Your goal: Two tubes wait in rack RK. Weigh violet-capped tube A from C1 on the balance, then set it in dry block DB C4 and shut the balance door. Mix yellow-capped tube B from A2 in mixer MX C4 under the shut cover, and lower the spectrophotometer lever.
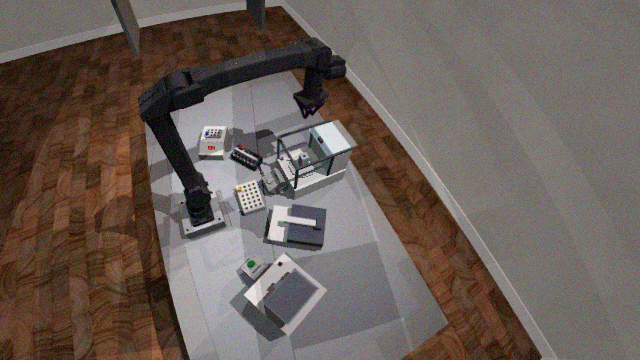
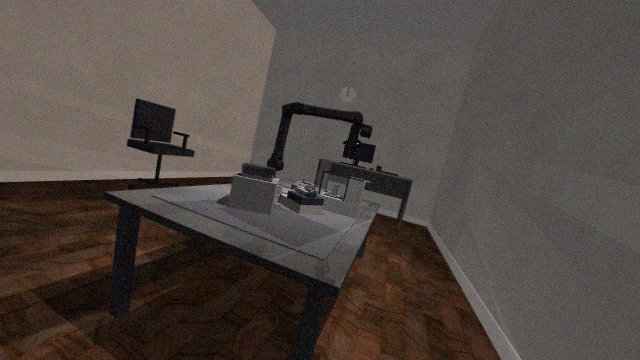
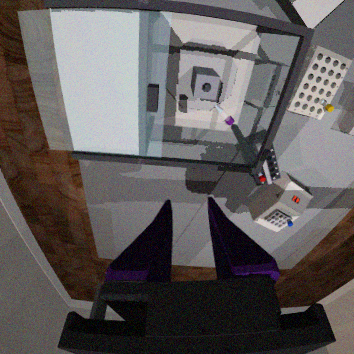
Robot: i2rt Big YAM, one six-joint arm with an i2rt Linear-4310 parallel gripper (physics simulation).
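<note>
The violet-capped tube A (image 3: 225,115) (image 1: 282,158) lies tilted inside the glass-walled balance (image 1: 320,182) (image 3: 283,95), beside a grey block with one hole (image 3: 206,86). The balance's pale glass door panel (image 1: 332,138) (image 3: 97,82) is slid to one side and the top is open over the tube. Yellow-capped tube B (image 1: 239,189) (image 3: 329,108) stands in a corner hole of the white rack RK (image 1: 250,197) (image 3: 320,82). My gripper (image 1: 307,116) (image 3: 189,203) is partly open and empty, high up beside the balance, away from the tube.
A white block with a red display (image 1: 213,142) (image 3: 295,199) and a black strip rack (image 1: 246,157) (image 3: 270,166) stand left of the balance. A dark-and-white device with a white bar (image 1: 300,221), a green-button box (image 1: 251,264) and a large grey-lidded box (image 1: 292,295) stand below.
</note>
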